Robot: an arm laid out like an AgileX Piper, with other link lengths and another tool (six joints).
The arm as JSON. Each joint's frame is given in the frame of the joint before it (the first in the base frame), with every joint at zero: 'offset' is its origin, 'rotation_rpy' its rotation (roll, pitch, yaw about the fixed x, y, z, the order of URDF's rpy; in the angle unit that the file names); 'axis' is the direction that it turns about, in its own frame. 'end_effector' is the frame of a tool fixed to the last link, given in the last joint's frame.
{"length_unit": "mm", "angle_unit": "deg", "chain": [
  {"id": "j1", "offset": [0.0, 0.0, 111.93], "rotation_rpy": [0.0, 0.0, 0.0], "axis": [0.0, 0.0, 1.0]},
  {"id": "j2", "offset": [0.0, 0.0, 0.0], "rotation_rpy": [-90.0, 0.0, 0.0], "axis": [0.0, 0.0, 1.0]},
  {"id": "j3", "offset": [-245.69, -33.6, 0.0], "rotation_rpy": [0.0, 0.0, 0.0], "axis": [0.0, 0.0, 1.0]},
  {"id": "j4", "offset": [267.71, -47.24, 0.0], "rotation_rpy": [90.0, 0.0, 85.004], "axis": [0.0, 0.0, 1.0]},
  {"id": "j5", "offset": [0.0, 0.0, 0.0], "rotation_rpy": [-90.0, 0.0, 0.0], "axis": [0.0, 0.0, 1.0]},
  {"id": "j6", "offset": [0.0, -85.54, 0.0], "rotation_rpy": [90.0, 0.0, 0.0], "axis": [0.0, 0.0, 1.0]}
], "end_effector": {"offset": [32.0, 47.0, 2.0], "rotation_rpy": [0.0, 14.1, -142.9]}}
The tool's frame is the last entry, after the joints.
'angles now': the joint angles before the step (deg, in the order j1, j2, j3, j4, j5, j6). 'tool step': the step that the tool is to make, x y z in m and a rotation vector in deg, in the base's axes. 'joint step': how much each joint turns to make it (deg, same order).
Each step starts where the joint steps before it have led.
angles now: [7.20, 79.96, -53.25, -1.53, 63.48, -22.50]
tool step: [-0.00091, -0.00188, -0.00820, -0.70, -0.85, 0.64]
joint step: [0.00, 0.06, 1.55, -0.88, -2.38, -0.23]
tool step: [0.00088, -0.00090, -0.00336, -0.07, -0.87, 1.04]
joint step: [0.00, 0.18, 0.43, -0.11, -1.50, -0.94]
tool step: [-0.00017, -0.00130, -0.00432, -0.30, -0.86, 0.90]
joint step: [0.00, 0.00, 0.81, -0.39, -1.65, -0.67]
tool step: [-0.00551, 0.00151, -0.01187, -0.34, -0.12, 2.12]
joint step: [0.99, 0.00, 2.64, -0.34, -2.75, -0.86]
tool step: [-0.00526, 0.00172, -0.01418, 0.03, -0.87, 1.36]
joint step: [0.85, 0.05, 3.09, -0.21, -4.01, -0.21]
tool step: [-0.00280, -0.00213, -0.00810, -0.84, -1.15, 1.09]
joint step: [0.17, -0.20, 1.86, -1.29, -2.67, -0.08]
